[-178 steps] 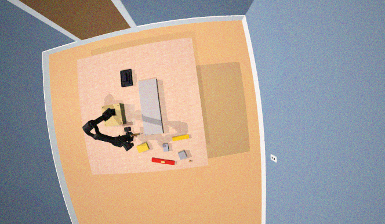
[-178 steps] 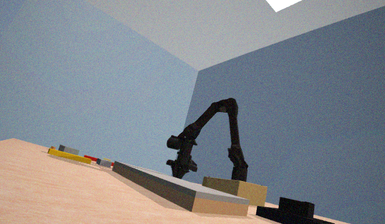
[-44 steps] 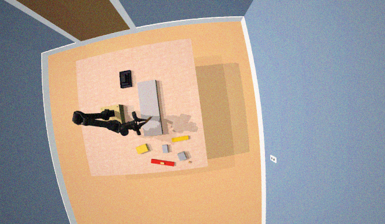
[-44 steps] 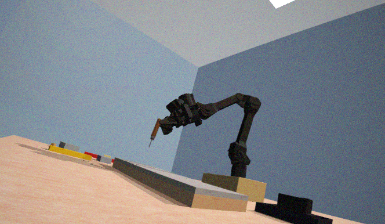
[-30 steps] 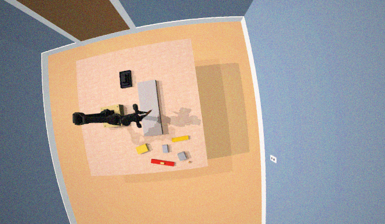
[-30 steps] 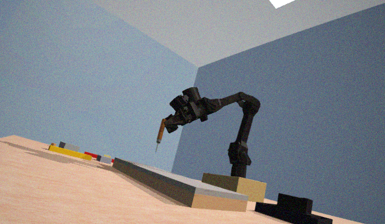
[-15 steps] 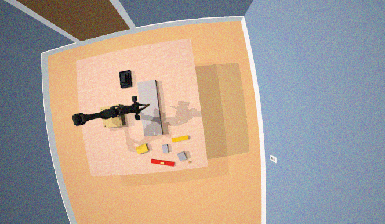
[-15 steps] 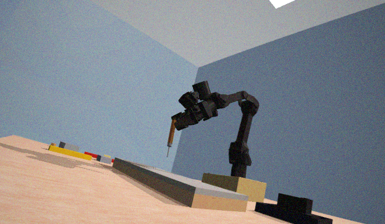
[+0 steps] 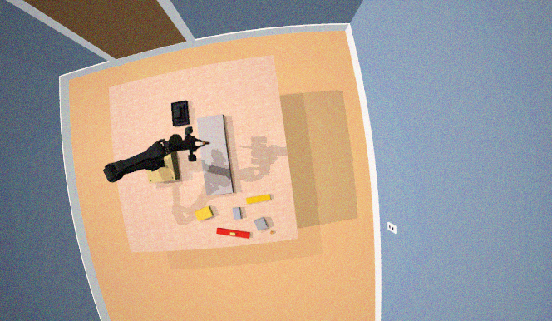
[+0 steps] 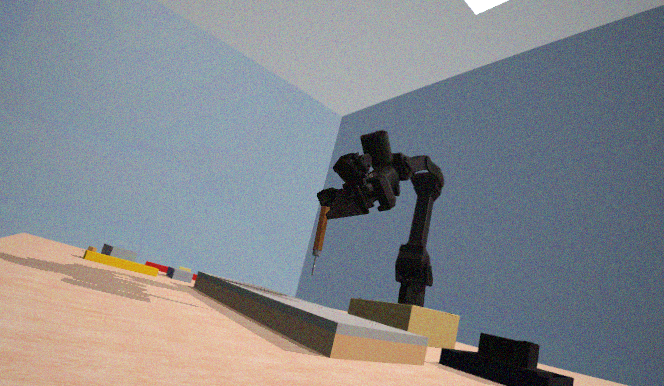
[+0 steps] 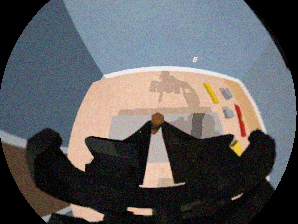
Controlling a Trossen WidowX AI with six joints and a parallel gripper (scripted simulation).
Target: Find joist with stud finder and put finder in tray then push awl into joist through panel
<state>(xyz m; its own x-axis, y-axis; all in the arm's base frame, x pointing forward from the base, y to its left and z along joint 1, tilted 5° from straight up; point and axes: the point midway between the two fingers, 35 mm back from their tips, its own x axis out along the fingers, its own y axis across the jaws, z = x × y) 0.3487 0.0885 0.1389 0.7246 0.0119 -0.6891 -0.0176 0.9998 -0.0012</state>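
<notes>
My gripper tip is now 50 mm above the awl. The rest, counted from my gripper tip: green light 240 mm behind, 280 mm to the left, 130 mm below; dark tray 240 mm behind, 250 mm to the left, 180 mm below; stud finder 240 mm behind, 260 mm to the left, 150 mm below.
</notes>
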